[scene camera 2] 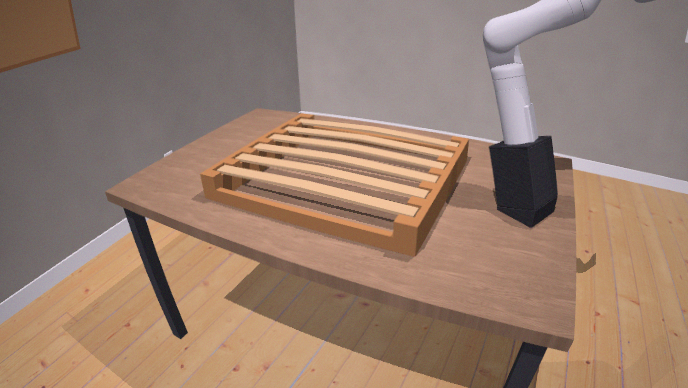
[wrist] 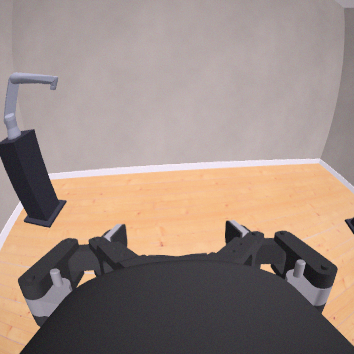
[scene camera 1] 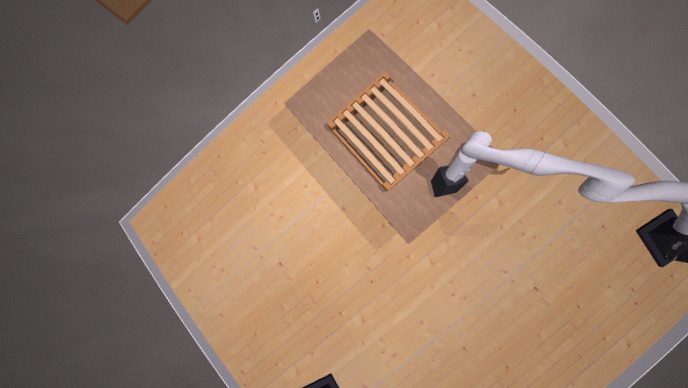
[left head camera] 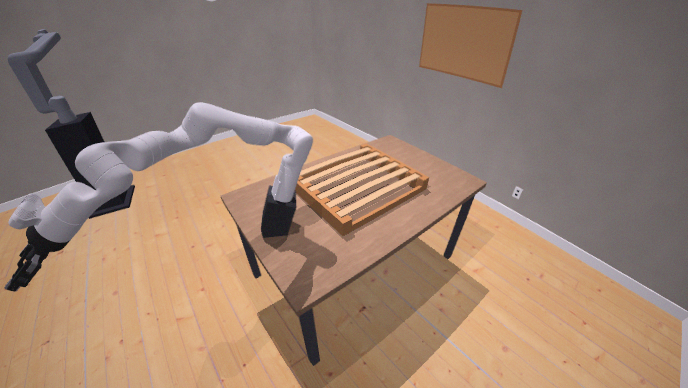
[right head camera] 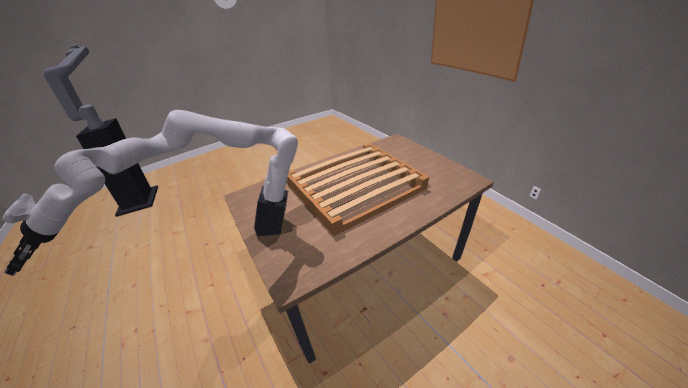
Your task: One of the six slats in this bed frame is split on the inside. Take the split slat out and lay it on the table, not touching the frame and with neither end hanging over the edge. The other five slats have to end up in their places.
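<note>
The orange-brown bed frame (left head camera: 345, 225) (right head camera: 336, 226) (scene camera 2: 305, 220) lies flat on the brown table (left head camera: 360, 265) (scene camera 2: 475, 280). Six pale, slightly arched slats span it side by side, their ends in the notches of the two side rails. The slat nearest scene camera 2 (scene camera 2: 320, 190) shows no visible crack, and I cannot tell which slat is split. My gripper (left head camera: 13, 284) (right head camera: 11, 271) (wrist: 175, 233) is open and empty. It is off the table, far from the frame, beyond the arm's base, and points away from the slats. The wrist view shows neither frame nor slats.
The arm's black base block (left head camera: 277, 217) (scene camera 2: 522, 175) stands on the table beside one notched rail. A black pedestal (left head camera: 75, 142) (wrist: 30, 175) with a grey jointed arm stands on the floor behind my arm. A corkboard (left head camera: 470, 45) hangs on the wall.
</note>
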